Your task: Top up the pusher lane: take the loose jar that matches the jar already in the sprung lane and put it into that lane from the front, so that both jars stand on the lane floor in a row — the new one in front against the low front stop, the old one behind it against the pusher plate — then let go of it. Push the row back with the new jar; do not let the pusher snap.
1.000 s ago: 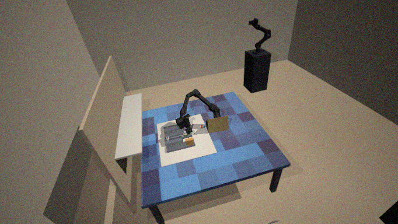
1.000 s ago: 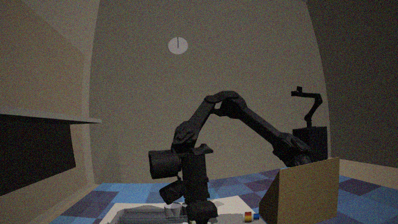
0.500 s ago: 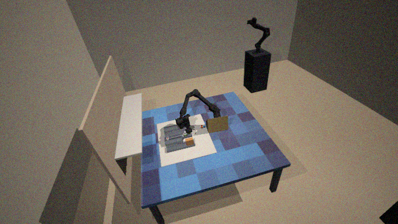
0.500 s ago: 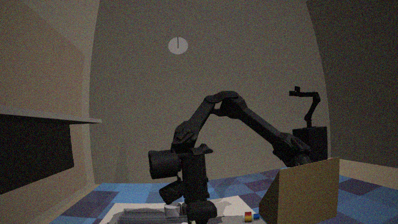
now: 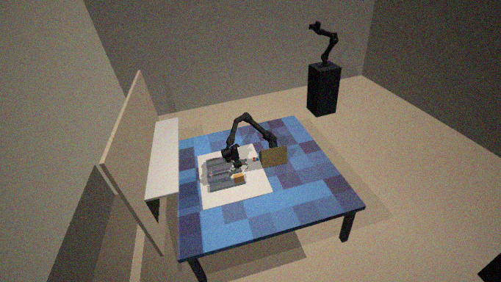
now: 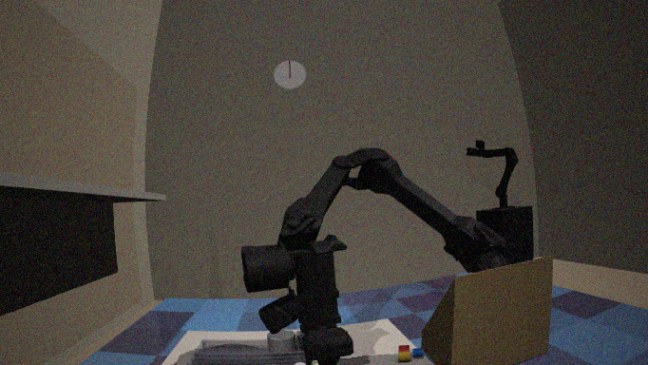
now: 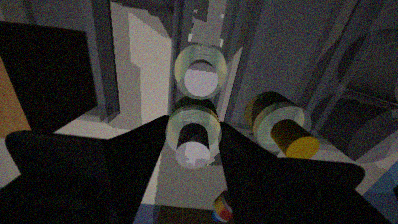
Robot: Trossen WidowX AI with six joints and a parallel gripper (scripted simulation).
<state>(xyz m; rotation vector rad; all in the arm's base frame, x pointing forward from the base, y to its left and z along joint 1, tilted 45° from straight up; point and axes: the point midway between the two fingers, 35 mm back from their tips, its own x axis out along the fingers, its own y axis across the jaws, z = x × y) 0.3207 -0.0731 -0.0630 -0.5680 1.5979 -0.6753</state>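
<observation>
The grey lane rack lies 150 mm ahead of my gripper tip, 30 mm below it and 20 mm to the left of it.
</observation>
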